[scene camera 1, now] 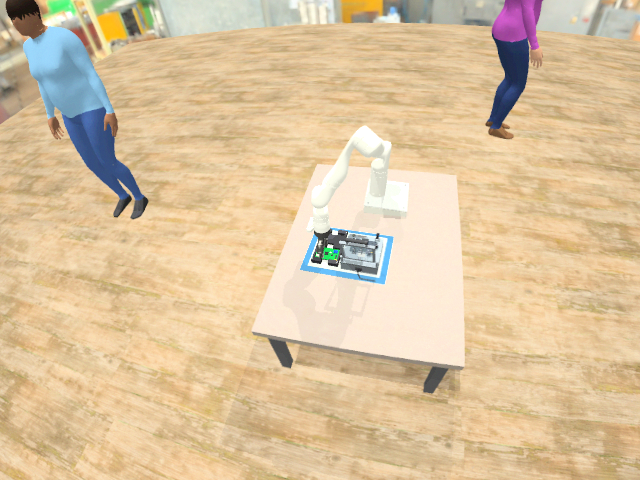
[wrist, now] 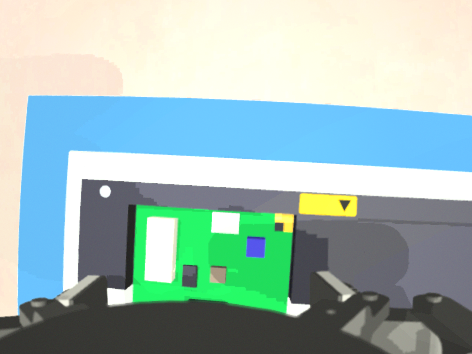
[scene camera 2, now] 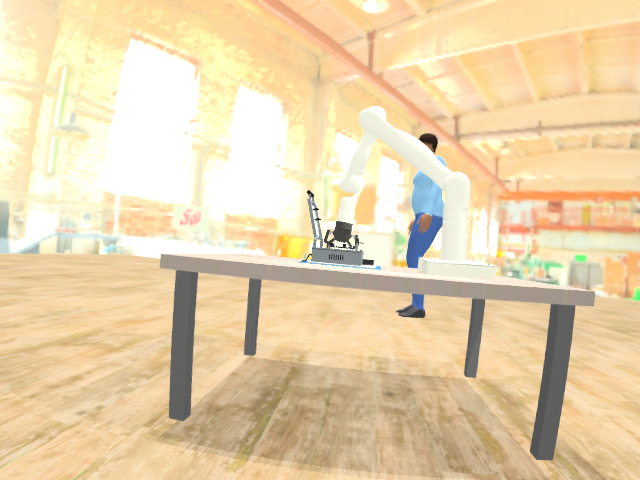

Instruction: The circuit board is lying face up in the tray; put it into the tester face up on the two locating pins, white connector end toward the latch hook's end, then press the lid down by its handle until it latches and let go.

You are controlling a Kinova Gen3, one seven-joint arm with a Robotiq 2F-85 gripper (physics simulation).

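Places are measured from the arm's base along level axes (x ahead, y left, z up), in metres.
Pixels of known places: gripper, fingertip midpoint: (scene camera 1: 323, 250) (wrist: 209, 298); arm's base at its link origin: (scene camera 1: 377, 192) (scene camera 2: 452, 260).
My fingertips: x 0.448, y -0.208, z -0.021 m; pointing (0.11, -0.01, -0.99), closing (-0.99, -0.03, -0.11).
Observation:
Ahead of a thing's pixels: the offset from my fingertips to its top centre. "pt": to the spot under its first point. Level surfaces: height alone.
The green circuit board @[dx +0.003, dy +0.019, dz -0.006 m] (wrist: 228, 263) (scene camera 1: 330, 253) lies face up in the dark tray @[pt dx +0.049, dy -0.027, dz -0.006 m] (wrist: 102, 228), with its white connector @[dx +0.023, dy -0.018, dz -0.006 m] (wrist: 161, 249) at the left end in the wrist view. My gripper (wrist: 209, 298) (scene camera 1: 322, 244) (scene camera 2: 342, 240) is open and empty. It hangs close above the board with one finger on each side of it and does not touch it. The grey tester (scene camera 1: 359, 251) (scene camera 2: 338, 255) stands beside the tray. Its lid @[dx +0.095, dy +0.185, dz +0.192 m] (scene camera 2: 315, 222) stands raised, almost upright, with the handle @[dx +0.120, dy +0.229, dz +0.244 m] (scene camera 2: 310, 192) at the top.
Tray and tester sit on a white-edged blue mat @[dz -0.032 m] (wrist: 228, 129) (scene camera 1: 383, 273) on the table (scene camera 1: 413, 310) (scene camera 2: 248, 264). A yellow label @[dx -0.050, dy -0.039, dz -0.006 m] (wrist: 327, 204) with a black triangle marks the tray's edge. The arm's base (scene camera 1: 388, 198) stands behind. Two people (scene camera 1: 77, 98) (scene camera 1: 511, 62) walk on the floor.

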